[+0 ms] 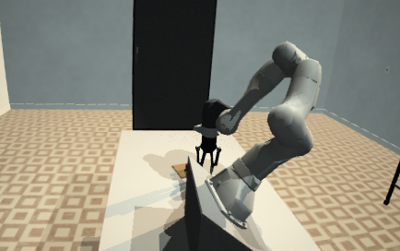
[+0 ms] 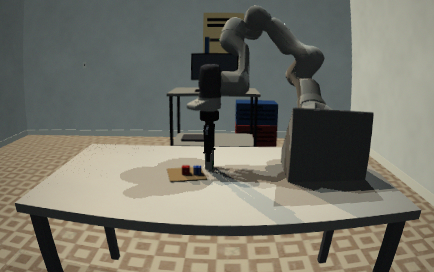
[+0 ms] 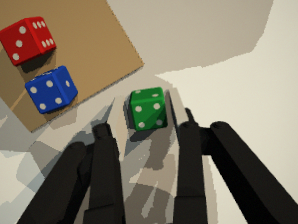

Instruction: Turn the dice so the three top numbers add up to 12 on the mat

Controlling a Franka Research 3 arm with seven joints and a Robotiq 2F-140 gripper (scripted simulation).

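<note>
The green die lies 2 cm below my hand. From my hand the other things lie so: blue die: 5 cm ahead, 7 cm to the left, 2 cm below; then red die: 9 cm ahead, 8 cm to the left, 2 cm below; then tan mat: 9 cm ahead, 8 cm to the left, 4 cm below.
</note>
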